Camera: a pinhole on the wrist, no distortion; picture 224 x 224 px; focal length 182.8 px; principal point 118.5 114.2 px. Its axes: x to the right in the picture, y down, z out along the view. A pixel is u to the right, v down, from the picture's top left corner.
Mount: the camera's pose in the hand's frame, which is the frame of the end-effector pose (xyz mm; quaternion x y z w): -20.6 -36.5 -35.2 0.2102 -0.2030 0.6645 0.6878
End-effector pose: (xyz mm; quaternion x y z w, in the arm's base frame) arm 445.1 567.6 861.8 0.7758 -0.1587 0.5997 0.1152
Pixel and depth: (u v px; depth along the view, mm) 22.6 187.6 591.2
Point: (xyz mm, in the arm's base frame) 876.5 1060.6 536.5
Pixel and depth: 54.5 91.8 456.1
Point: 841.4 863.7 831.3
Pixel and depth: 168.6 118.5 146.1
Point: 569.4 608.4 813.3
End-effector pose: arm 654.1 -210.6 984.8 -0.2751 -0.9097 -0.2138 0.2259
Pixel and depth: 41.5 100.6 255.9
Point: 463.0 -357.0 816.8
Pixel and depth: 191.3 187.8 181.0
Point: 630.8 -224.4 790.4
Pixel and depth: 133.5 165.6 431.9
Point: 511.6 -275.9 567.2
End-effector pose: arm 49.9 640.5 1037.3 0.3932 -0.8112 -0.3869 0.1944
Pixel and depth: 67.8 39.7 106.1
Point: 73.8 592.8 920.6
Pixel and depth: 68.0 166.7 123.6
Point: 119.6 656.8 902.4
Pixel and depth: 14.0 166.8 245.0
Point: 192.6 646.8 754.9
